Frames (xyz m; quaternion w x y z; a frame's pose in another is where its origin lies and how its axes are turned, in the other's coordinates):
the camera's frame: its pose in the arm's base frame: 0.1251 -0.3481 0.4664 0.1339 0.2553 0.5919 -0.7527
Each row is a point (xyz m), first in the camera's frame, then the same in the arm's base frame.
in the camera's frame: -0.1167 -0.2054 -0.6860
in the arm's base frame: 0.2738 0.3524 0.5828
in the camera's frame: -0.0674 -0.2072 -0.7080
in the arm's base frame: 0.2368 0.3790 0.5538
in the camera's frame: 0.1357 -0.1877 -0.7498
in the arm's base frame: 0.0867 0.4344 0.4205
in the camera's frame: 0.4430 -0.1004 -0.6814
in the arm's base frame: -0.1410 0.3767 0.1934
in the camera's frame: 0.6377 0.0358 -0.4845
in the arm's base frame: -0.2792 0.1715 0.0089
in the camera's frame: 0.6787 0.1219 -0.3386
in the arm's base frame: -0.3029 0.0130 -0.0595
